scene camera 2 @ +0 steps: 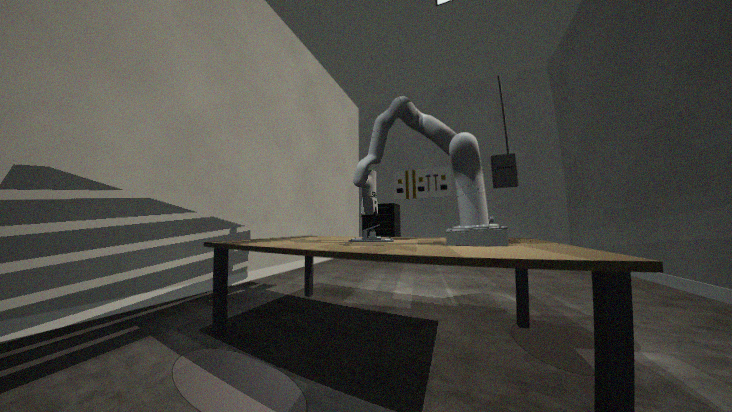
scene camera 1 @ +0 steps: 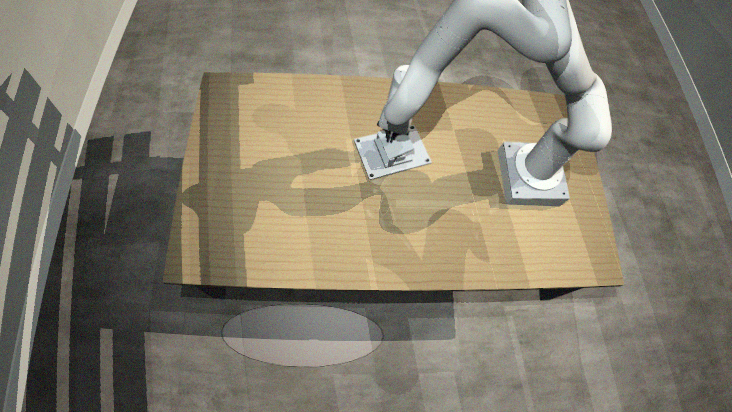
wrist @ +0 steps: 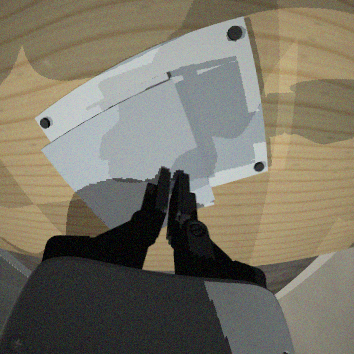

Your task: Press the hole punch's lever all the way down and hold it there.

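Note:
The hole punch is grey, with a flat base plate (scene camera 1: 366, 152) (scene camera 2: 357, 240) (wrist: 207, 42) bolted on the table. Its wide lever (scene camera 1: 398, 148) (scene camera 2: 374, 226) (wrist: 145, 120) is tilted in the scene camera 2 view, with one end raised above the base. My gripper (scene camera 1: 390, 138) (wrist: 169, 185) is shut and holds nothing; a narrow gap shows between the fingertips. It points down over the lever near its raised end. Whether the fingertips touch the lever cannot be told. The fingers hide part of the lever in the wrist view.
The wooden table (scene camera 1: 317, 245) (scene camera 2: 512, 253) carries the arm's square base (scene camera 1: 535, 195) (scene camera 2: 476, 236) to the right of the punch in both scene views. A dark cabinet (scene camera 2: 390, 219) stands behind the table. A grey box (scene camera 2: 504, 171) hangs at the back.

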